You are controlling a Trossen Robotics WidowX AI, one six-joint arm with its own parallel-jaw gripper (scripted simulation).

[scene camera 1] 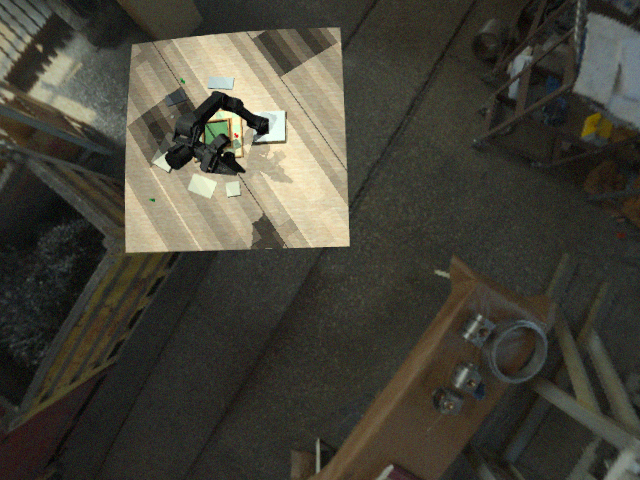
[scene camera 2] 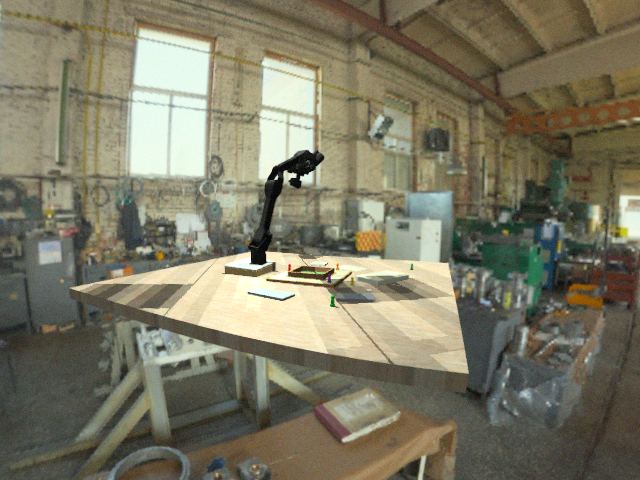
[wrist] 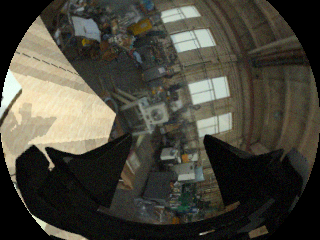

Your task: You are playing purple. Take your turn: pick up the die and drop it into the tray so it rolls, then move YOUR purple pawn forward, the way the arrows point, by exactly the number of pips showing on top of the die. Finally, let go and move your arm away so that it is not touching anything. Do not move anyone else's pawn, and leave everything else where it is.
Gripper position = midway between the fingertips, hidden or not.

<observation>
The gripper (scene camera 1: pixel 241 173) is open and holds nothing.
The gripper shows as well in the wrist view (wrist: pixel 168 138).
</observation>
